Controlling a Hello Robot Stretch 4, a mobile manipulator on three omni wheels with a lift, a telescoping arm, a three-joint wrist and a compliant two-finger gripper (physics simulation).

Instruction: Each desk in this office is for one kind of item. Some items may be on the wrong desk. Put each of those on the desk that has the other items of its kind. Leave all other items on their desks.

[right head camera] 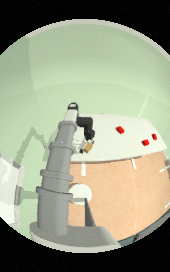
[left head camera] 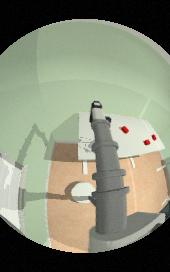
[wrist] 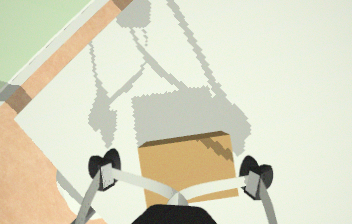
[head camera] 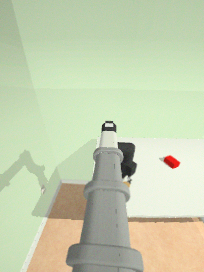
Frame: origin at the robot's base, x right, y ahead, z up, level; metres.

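Seen in the pictures: gripper, fingertip midpoint: [right head camera: 86,147] [wrist: 180,166]; robot's base at its link origin: [right head camera: 79,193] [left head camera: 82,191].
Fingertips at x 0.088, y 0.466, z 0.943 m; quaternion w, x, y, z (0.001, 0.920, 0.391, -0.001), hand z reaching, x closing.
Observation:
Offsets run from my fingertips to a thing's top centre. "*": to the spot under its first point. Level surfaces: height alone.
A tan box @(dx +0.005, dy +0.007, dz +0.029 m) [head camera: 128,184] [right head camera: 88,147] [wrist: 186,167] is near the left end of the white desk @(dz -0.021 m) [head camera: 160,200] [left head camera: 134,148] [right head camera: 107,151] [wrist: 300,75]. My gripper [right head camera: 87,145] [wrist: 180,166] is open over the box, one fingertip on each side, with a gap at both sides in the wrist view. The near part of the box is hidden by the gripper's body. On the same desk, to the right, lies a red block @(dx +0.418, dy +0.262, dz +0.024 m) [head camera: 172,161] [left head camera: 125,130] [right head camera: 120,130]. A second red block @(dx +0.753, dy +0.056, dz +0.024 m) [left head camera: 147,142] [right head camera: 145,143] and a third red block @(dx +1.053, dy +0.161, dz +0.024 m) [left head camera: 154,137] [right head camera: 154,136] lie near the right end.
A round white object [left head camera: 83,192] [right head camera: 80,194] stands on the floor in front of the desk. Green walls [head camera: 150,110] rise behind and left of the desk. A white slatted panel @(* dx -0.796, dy -0.596, dz -0.020 m) [left head camera: 11,192] [right head camera: 9,192] is at the far left. My arm [head camera: 106,210] reaches over the desk's left end.

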